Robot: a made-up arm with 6 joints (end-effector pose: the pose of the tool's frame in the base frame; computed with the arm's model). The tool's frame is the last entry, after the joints. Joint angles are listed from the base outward.
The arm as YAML. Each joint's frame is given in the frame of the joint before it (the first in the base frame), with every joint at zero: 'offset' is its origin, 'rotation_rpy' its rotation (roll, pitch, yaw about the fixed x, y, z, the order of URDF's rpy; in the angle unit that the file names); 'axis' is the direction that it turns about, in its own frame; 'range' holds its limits. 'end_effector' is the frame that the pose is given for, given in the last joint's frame.
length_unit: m
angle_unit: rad
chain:
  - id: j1
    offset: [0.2, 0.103, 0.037]
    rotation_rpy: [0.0, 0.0, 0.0]
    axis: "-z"
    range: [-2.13, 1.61]
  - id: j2
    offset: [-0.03, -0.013, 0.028]
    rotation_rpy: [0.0, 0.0, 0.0]
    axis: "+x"
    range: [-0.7, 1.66]
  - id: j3
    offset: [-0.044, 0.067, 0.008]
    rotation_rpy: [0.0, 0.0, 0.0]
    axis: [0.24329, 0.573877, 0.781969]
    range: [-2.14, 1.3]
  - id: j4
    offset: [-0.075, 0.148, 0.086]
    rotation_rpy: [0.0, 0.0, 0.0]
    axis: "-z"
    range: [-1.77, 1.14]
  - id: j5
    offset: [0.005, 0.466, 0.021]
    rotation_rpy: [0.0, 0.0, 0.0]
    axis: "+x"
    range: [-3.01, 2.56]
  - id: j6
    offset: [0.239, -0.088, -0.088]
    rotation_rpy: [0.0, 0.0, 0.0]
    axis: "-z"
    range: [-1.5, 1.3]
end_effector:
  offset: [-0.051, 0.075, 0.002]
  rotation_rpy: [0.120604, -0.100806, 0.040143]
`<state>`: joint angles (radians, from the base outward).
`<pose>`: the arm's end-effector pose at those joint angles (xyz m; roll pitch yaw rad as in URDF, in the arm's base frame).
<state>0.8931 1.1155 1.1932 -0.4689 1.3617 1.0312</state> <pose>-0.3342 0.3625 0.6891 2.0276 -0.0342 0.9555</pose>
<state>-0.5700 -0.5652 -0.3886 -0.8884 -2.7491 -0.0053</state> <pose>-0.3300 0.5338 -0.2472 2.9464 0.2975 1.0601</pose>
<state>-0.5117 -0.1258 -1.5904 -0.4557 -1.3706 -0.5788</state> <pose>0.3326 0.6393 0.1530 -1.6058 -0.3570 -0.1490</pose>
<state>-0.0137 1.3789 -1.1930 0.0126 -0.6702 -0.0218</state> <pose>0.6025 0.0061 0.4181 0.2073 0.4298 -1.0173</pose>
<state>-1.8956 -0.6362 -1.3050 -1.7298 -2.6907 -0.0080</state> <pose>-0.1487 -0.1075 -0.4939 2.3587 0.4058 2.3157</pose>
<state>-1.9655 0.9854 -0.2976 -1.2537 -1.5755 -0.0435</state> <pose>0.0725 -0.3290 0.5832 -1.0887 -0.7600 2.8708</pose>
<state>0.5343 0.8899 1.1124 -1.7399 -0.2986 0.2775</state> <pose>-0.4417 -0.0085 0.1698 -0.8813 -1.0465 2.6959</pose>
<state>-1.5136 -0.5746 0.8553 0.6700 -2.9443 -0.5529</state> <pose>-0.4201 0.1712 -0.1109 2.6768 0.2425 0.6279</pose>
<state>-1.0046 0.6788 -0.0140 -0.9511 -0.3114 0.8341</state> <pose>-0.4125 0.0819 0.5203 0.6100 -0.3734 0.9429</pose>
